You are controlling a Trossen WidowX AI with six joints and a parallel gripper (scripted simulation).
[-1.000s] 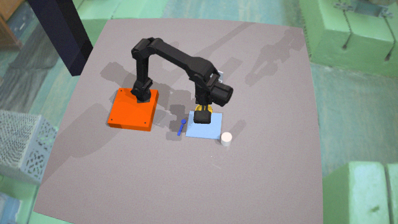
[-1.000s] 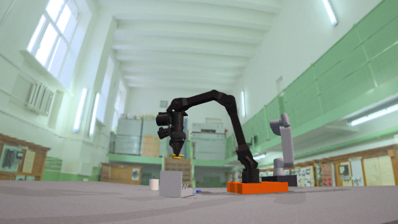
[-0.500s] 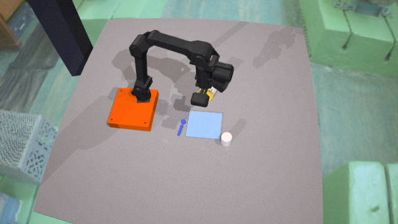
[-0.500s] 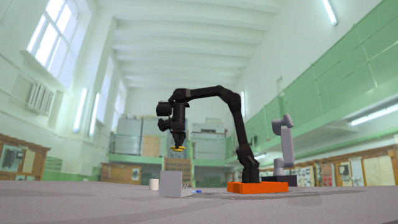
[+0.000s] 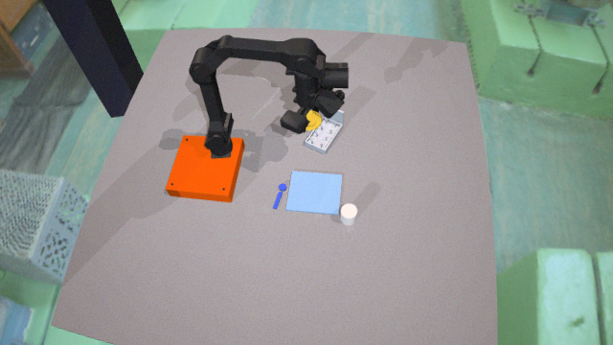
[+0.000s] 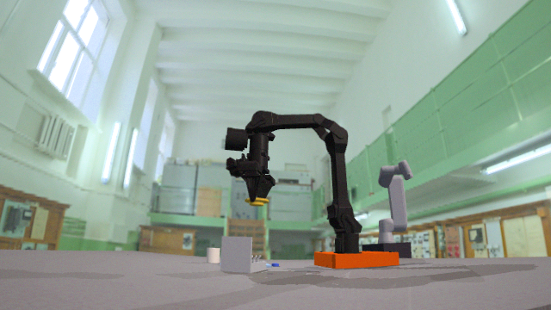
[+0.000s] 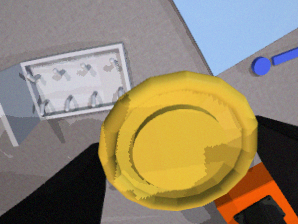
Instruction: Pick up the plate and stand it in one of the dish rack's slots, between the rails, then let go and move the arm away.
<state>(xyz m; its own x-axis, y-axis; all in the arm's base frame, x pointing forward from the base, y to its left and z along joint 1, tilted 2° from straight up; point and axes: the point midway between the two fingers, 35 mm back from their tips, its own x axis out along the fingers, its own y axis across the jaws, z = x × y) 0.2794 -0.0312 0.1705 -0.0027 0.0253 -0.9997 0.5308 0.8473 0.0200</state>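
Right now my gripper tip is 40 mm short of the grey dish rack, 80 mm to the right of it and 160 mm above it. Round my gripper tip: yellow plate 10 mm above; then blue spoon 100 mm behind, 120 mm to the right, 180 mm below; then light blue mat 120 mm to the right, 180 mm below.
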